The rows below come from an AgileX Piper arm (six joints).
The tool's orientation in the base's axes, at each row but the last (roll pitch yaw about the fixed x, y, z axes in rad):
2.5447 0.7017 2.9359
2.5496 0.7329 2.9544
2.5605 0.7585 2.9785
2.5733 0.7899 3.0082
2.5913 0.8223 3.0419
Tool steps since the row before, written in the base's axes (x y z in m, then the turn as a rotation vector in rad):
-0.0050 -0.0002 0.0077 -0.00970 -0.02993 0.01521
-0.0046 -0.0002 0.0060 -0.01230 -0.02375 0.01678
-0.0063 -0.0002 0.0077 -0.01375 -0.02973 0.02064
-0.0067 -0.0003 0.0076 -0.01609 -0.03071 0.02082
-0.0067 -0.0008 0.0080 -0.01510 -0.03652 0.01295
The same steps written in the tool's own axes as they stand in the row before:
-0.0013 0.0041 -0.0081 -0.00723 -0.01811 -0.02900
-0.0007 0.0033 -0.0068 -0.00553 -0.01144 -0.02890
-0.0008 0.0044 -0.0089 -0.00785 -0.01486 -0.03488
-0.0008 0.0044 -0.0091 -0.00644 -0.01503 -0.03699
-0.0014 0.0041 -0.0095 -0.00174 -0.02328 -0.03441

